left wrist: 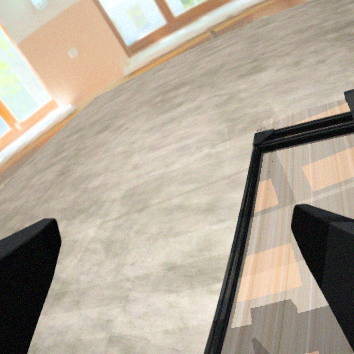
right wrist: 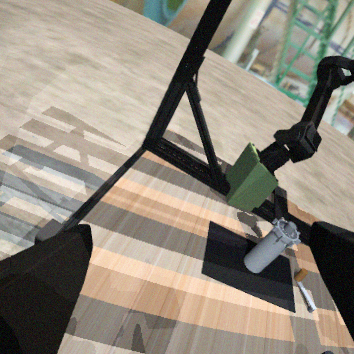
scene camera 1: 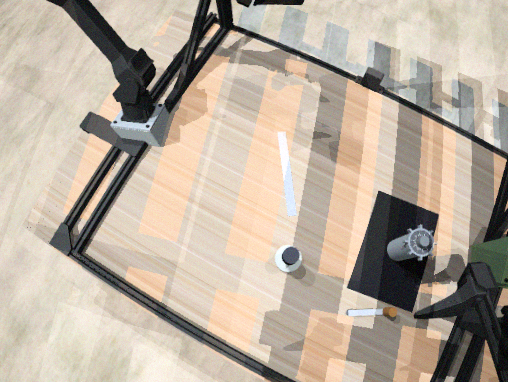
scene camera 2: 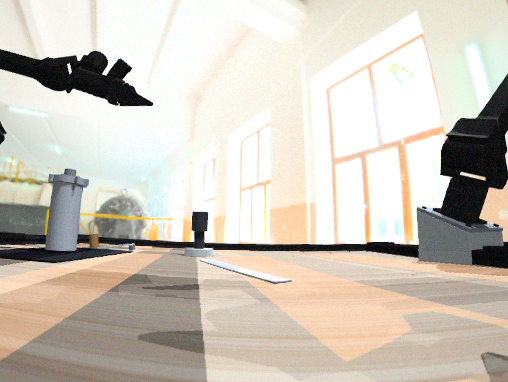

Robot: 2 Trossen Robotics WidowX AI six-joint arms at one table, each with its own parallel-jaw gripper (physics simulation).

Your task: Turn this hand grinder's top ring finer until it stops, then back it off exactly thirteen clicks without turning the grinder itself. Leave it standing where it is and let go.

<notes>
My left gripper [scene camera 1: 422, 351] is open and holds nothing. My right gripper [right wrist: 202, 235] is open, holding nothing. A thin strip [scene camera 1: 286, 170] and a dark knob on white disc [scene camera 2: 199, 218] rest on the table. Also in view: a hand grinder [scene camera 2: 63, 221] and a black mat [scene camera 1: 375, 274].
The hand grinder also shows in the right wrist view [right wrist: 269, 247] and in scene camera 1 [scene camera 1: 396, 250]. The black mat is seen too in the right wrist view [right wrist: 223, 257]. My left gripper also shows in the left wrist view [left wrist: 177, 224] and in scene camera 2 [scene camera 2: 152, 104]. The left wrist view misses the hand grinder: it is out of frame. The left wrist view misses the dark knob on white disc: it is out of frame.
</notes>
